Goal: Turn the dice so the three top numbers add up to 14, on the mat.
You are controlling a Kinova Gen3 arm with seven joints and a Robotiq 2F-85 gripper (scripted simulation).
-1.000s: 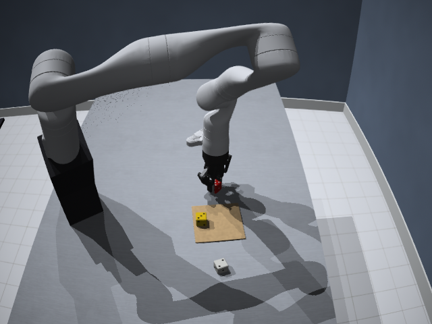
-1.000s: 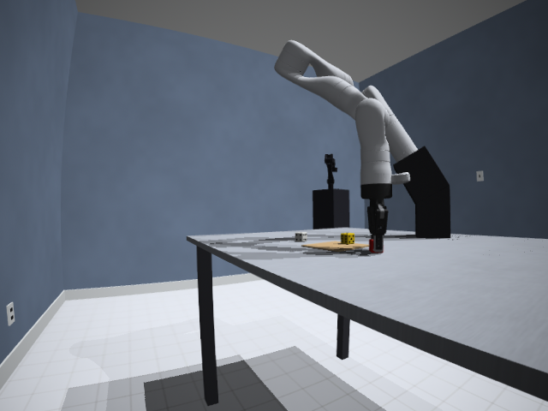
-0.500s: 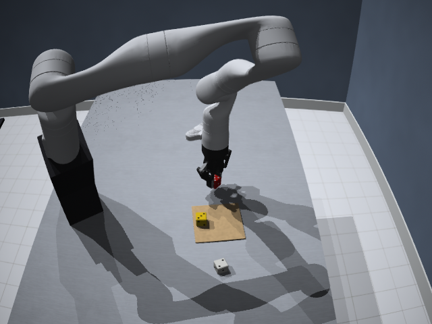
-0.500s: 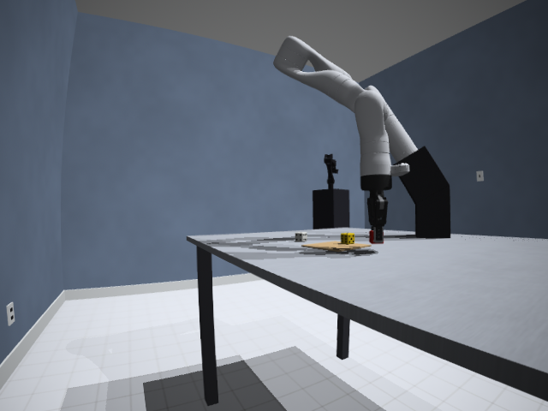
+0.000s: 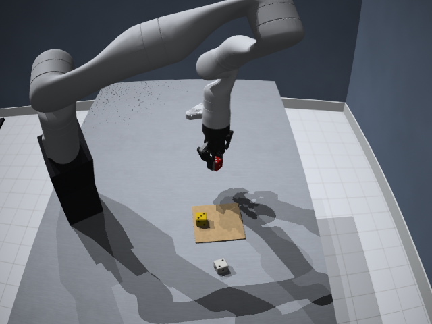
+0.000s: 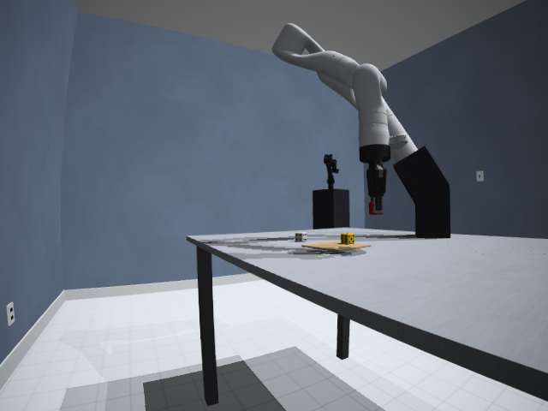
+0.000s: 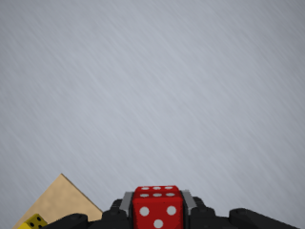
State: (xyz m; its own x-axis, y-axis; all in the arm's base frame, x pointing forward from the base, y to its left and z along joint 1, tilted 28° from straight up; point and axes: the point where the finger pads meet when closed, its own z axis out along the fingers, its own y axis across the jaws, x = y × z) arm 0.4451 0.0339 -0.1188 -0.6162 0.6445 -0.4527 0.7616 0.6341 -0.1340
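Now: the tan mat 14 cm to the right of my hand, 11 cm below it and 2 cm behind it. Round my hand: red die 1 cm below; yellow die 13 cm to the right, 9 cm below, 7 cm behind; white die 30 cm to the right, 10 cm below, 5 cm behind.
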